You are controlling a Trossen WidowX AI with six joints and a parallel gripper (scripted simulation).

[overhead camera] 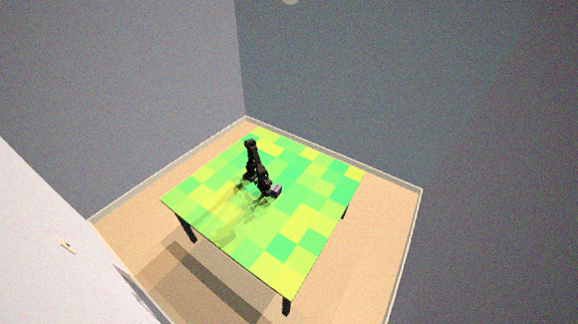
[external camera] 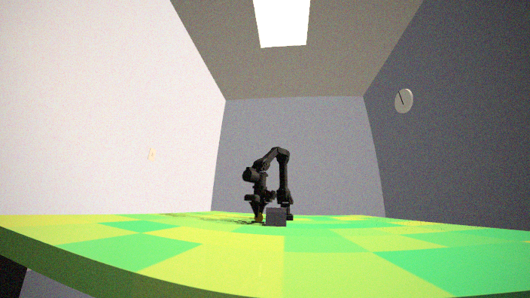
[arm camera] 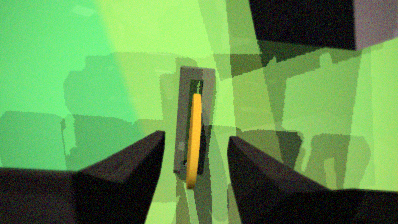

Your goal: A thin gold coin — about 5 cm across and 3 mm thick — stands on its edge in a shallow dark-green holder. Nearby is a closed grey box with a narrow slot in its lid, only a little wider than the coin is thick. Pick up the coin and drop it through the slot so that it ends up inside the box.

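Right now my gripper tip is right at the gold coin.
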